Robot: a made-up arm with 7 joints.
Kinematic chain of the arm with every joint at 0, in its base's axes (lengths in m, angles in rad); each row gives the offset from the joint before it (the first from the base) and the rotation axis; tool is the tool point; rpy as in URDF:
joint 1: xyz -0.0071 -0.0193 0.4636 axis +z
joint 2: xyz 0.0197 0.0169 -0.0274 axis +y
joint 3: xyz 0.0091 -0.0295 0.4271 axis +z
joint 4: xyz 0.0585 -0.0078 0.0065 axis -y
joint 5: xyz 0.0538 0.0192 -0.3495 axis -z
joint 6: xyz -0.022 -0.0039 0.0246 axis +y
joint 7: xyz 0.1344 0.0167 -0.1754 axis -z
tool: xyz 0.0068 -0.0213 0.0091 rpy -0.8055 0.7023 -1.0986
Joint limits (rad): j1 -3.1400..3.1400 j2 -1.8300..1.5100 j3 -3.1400..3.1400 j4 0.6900..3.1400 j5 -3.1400..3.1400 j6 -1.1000..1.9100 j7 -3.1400..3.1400
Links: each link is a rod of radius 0.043 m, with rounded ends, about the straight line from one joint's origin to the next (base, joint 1, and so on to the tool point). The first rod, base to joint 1, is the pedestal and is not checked.
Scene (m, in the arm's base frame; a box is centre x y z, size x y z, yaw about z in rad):
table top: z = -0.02
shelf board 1: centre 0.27 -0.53 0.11 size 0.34 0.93 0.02 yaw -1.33
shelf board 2: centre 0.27 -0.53 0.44 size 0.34 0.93 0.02 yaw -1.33
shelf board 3: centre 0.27 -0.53 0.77 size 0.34 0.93 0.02 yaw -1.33
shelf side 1: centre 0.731 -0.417 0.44 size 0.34 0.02 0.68 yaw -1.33
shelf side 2: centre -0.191 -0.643 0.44 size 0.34 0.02 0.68 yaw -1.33
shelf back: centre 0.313 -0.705 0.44 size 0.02 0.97 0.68 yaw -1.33
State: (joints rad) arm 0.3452 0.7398 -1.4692 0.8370 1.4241 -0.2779 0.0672
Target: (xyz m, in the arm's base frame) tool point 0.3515 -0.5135 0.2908
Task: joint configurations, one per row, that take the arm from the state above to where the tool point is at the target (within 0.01 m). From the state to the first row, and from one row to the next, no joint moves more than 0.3 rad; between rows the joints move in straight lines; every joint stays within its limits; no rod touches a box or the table.
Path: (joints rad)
1: 0.4398 0.7921 -1.5106 0.7880 1.6236 -0.4106 0.0652
2: 0.5344 0.8445 -1.5520 0.7390 1.8231 -0.5433 0.0632
3: 0.6289 0.8968 -1.5934 0.6900 2.0226 -0.6759 0.0613
4: 0.5902 0.9665 -1.3568 0.6900 2.0215 -0.5803 0.0688
5: 0.5515 1.0362 -1.1202 0.6900 2.0204 -0.4846 0.0764
6: 0.5128 1.1058 -0.8837 0.6900 2.0193 -0.3890 0.0839
7: 0.4740 1.1755 -0.6471 0.6900 2.0183 -0.2934 0.0915
8: 0.3235 1.2011 -0.7478 0.8228 1.7882 -0.1788 0.0838
9: 0.1729 1.2268 -0.8485 0.9556 1.5582 -0.0642 0.0761
10: 0.0223 1.2524 -0.9493 1.0884 1.3282 0.0503 0.0684

